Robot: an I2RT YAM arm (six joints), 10 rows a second.
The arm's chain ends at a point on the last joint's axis. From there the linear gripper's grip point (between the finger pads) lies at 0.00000 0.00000 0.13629 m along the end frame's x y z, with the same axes.
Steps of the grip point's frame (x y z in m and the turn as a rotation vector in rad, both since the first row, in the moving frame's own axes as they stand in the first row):
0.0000 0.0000 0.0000 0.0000 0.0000 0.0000
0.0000 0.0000 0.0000 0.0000 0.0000 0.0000
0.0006 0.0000 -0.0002 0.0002 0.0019 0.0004
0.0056 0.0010 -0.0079 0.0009 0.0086 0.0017
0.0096 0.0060 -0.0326 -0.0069 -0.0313 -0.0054
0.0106 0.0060 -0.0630 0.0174 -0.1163 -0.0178
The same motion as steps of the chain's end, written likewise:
0.0000 0.0000 0.0000 0.0000 0.0000 0.0000
0.0000 0.0000 0.0000 0.0000 0.0000 0.0000
0.0003 0.0000 -0.0002 0.0002 0.0019 0.0004
0.0044 0.0011 -0.0079 0.0009 0.0086 0.0017
0.0139 0.0050 -0.0325 -0.0069 -0.0313 -0.0054
0.0264 0.0082 -0.0621 0.0174 -0.1163 -0.0178

